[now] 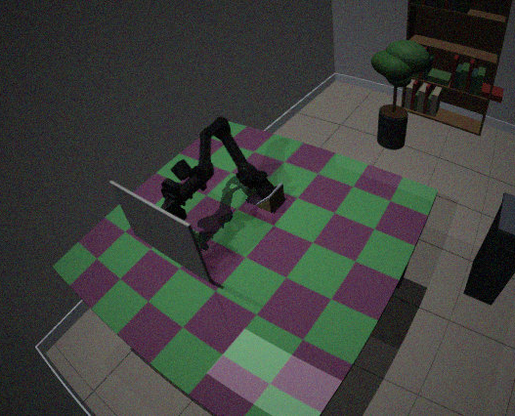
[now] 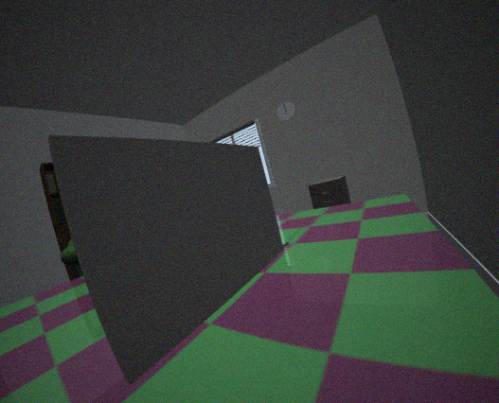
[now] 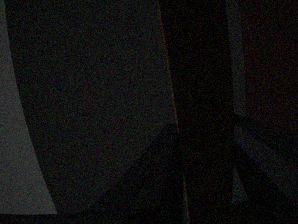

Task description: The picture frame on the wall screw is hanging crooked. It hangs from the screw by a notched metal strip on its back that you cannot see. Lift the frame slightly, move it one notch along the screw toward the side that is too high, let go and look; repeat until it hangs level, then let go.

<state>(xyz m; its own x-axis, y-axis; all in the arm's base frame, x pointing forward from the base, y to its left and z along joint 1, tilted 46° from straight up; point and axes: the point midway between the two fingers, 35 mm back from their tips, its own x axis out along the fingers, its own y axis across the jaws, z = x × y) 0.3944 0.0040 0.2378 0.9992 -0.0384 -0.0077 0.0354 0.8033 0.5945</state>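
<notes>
The picture frame is 10 mm ahead of my gripper tip, 10 mm to the right of it and 50 mm below it. The rest, counted from my gripper tip: grey wall panel: 20 mm ahead, 20 mm to the right, 70 mm below.
</notes>
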